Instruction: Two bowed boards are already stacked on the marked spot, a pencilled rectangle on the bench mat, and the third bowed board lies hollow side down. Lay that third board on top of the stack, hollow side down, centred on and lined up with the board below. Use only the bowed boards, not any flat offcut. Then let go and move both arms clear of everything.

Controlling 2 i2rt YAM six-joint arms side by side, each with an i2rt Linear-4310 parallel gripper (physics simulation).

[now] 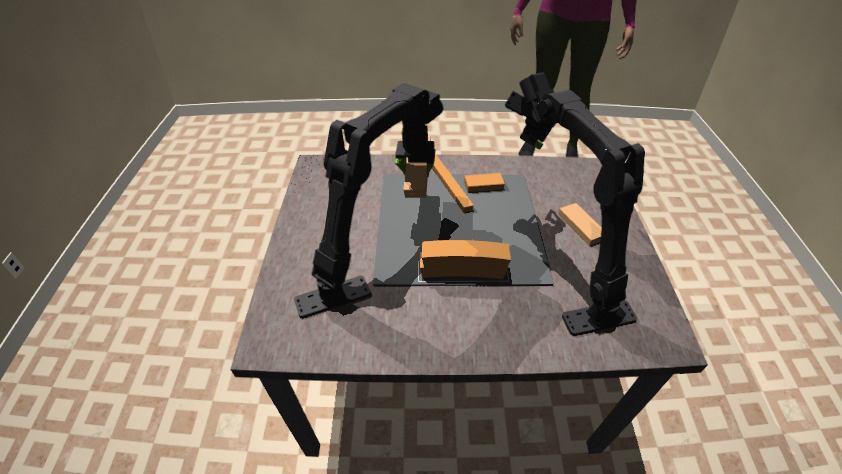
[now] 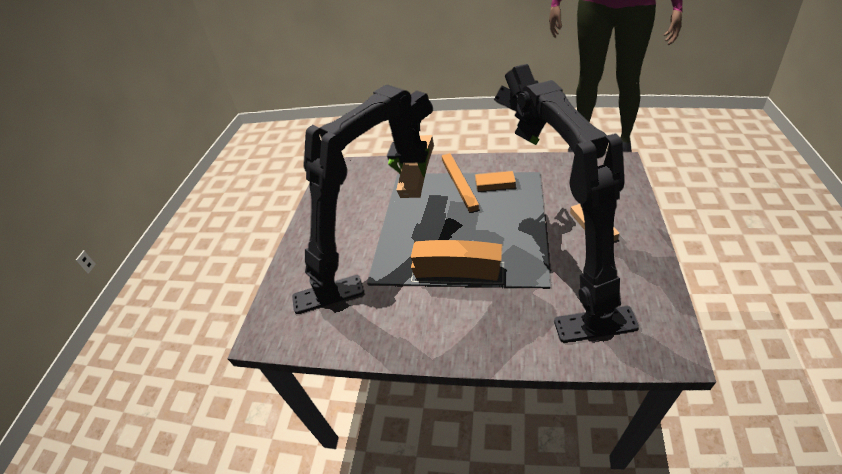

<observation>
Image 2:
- my left gripper: 413,175
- bowed board: 410,184
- long thin offcut: 465,192
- grey bench mat: 519,226
</observation>
